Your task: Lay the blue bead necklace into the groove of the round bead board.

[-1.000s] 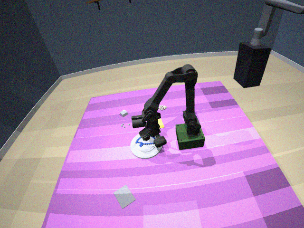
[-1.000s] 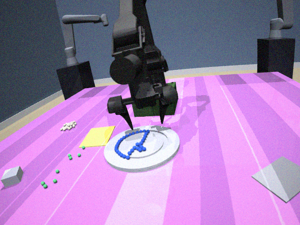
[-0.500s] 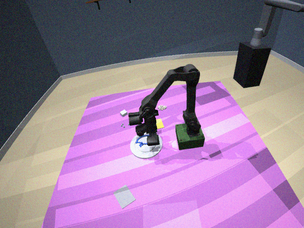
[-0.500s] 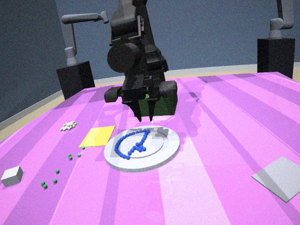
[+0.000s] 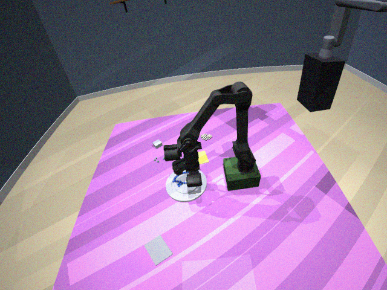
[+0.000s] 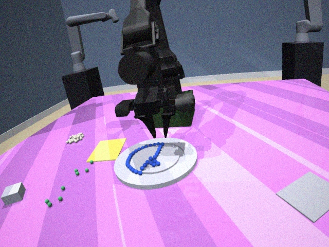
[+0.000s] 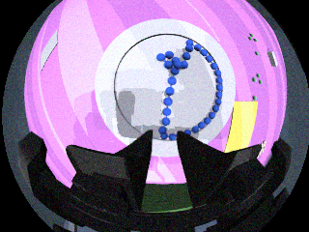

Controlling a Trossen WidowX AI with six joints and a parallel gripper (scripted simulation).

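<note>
Now: gripper tip 50 mm short of the round white bead board, 10 mm to the left of it and 30 mm above it. Also, from my gripper tip: yellow sheet: 20 mm behind, 170 mm to the right, 40 mm below; grey tile: 190 mm ahead, 290 mm to the left, 40 mm below; cube: 190 mm ahead, 340 mm to the right, 30 mm below.
</note>
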